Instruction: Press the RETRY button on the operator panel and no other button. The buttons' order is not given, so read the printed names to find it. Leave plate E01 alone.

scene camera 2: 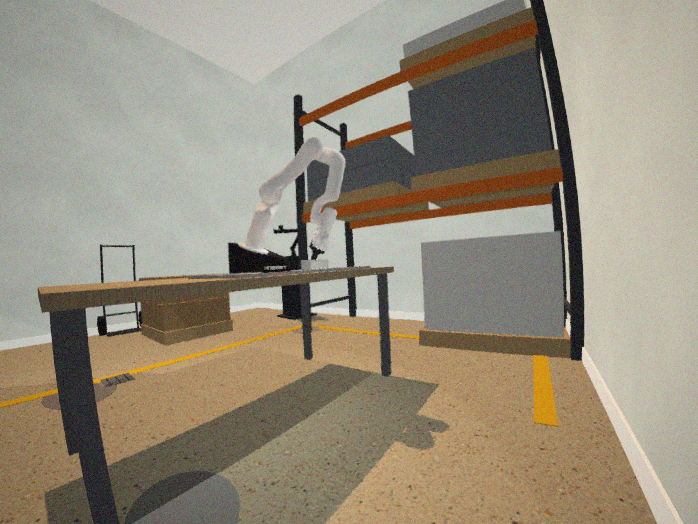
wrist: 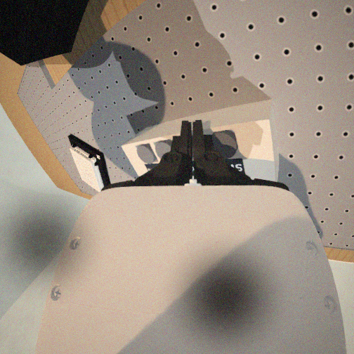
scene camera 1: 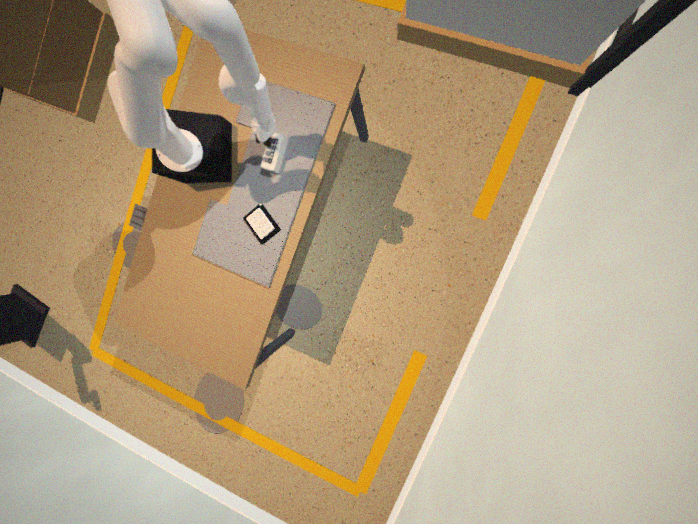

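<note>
The operator panel (scene camera 1: 274, 153) (scene camera 2: 321, 263) (wrist: 265, 150) is a small pale box on the grey perforated mat (scene camera 1: 236, 236) (wrist: 320, 65). Dark round buttons (wrist: 146, 152) (wrist: 224, 142) show on both sides of the fingers in the wrist view. Part of a dark label (wrist: 237, 167) shows, but no full name is readable; the fingers hide other labels. My gripper (scene camera 1: 261, 139) (scene camera 2: 315, 257) (wrist: 192, 135) is shut and empty, its tips over the panel; whether they touch a button I cannot tell. A black-rimmed pale plate (scene camera 1: 261, 223) (wrist: 86, 167) lies apart from the panel; E01 is not readable on it.
The wooden table (scene camera 1: 186, 293) (scene camera 2: 112, 286) carries the mat and the arm's black base (scene camera 1: 217, 138) (scene camera 2: 248, 260). A storage rack (scene camera 2: 298, 163) and a large grey box (scene camera 2: 490, 284) stand beyond the table. A hand truck (scene camera 2: 117, 245) stands near the far wall.
</note>
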